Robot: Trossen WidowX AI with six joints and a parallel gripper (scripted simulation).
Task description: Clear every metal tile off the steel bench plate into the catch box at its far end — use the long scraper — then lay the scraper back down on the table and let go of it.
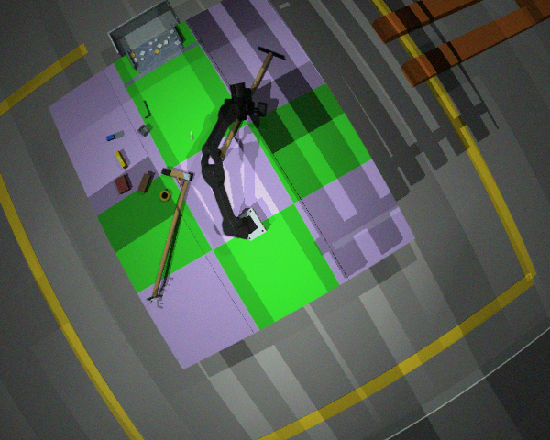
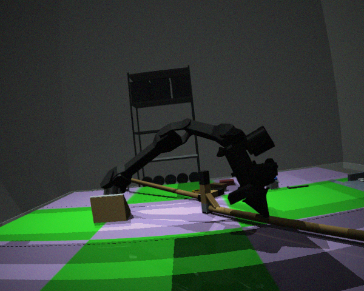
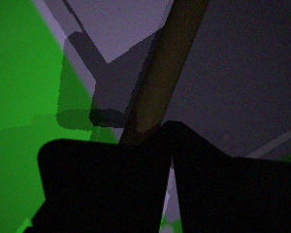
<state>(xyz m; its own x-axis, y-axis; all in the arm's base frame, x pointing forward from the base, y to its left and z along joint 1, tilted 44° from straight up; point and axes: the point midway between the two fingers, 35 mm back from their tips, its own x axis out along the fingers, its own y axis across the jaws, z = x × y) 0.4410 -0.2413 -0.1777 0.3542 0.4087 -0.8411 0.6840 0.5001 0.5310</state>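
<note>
Now: gripper tip 20 mm short of the long scraper and 30 mm below it. From my gripper tip the other things lie so: wooden block 600 mm to the left, 20 mm below; yellow ring 110 mm behind, 560 mm to the left, 20 mm below; hex key 300 mm ahead, 410 mm to the left, 30 mm below.
</note>
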